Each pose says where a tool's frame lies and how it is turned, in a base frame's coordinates. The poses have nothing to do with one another.
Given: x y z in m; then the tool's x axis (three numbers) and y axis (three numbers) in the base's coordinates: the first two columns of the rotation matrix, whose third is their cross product.
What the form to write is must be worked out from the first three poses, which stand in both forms.
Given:
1: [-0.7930 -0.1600 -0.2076 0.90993 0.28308 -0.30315 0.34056 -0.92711 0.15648]
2: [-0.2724 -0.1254 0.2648 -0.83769 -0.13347 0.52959 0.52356 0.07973 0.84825]
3: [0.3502 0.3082 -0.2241 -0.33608 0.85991 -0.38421 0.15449 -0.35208 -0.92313]
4: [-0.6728 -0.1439 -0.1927 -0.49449 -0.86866 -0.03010 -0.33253 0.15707 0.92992]
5: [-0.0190 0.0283 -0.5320 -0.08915 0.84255 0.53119 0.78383 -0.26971 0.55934]
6: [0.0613 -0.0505 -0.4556 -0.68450 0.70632 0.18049 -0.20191 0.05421 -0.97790]
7: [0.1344 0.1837 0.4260 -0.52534 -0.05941 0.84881 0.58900 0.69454 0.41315]
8: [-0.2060 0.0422 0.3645 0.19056 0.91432 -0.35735 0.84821 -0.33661 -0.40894]
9: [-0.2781 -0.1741 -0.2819 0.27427 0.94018 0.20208 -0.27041 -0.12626 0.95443]
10: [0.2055 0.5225 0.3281 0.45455 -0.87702 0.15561 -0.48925 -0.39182 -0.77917]
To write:
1: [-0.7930 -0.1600 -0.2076 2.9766 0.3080 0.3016]
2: [-0.2724 -0.1254 0.2648 1.5672 -0.5581 -2.9836]
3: [0.3502 0.3082 -0.2241 -1.5865 0.3943 1.9434]
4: [-0.6728 -0.1439 -0.1927 1.9462 0.0301 -2.0883]
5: [-0.0190 0.0283 -0.5320 2.4205 -0.5600 1.6762]
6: [0.0613 -0.0505 -0.4556 -1.4633 -0.1815 2.3405]
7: [0.1344 0.1837 0.4260 2.2446 -1.0137 -3.0290]
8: [-0.2060 0.0422 0.3645 -2.6884 0.3654 1.3653]
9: [-0.2781 -0.1741 -0.2819 1.3446 -0.2035 1.2870]
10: [0.2055 0.5225 0.3281 -2.2328 -0.1562 -1.0926]
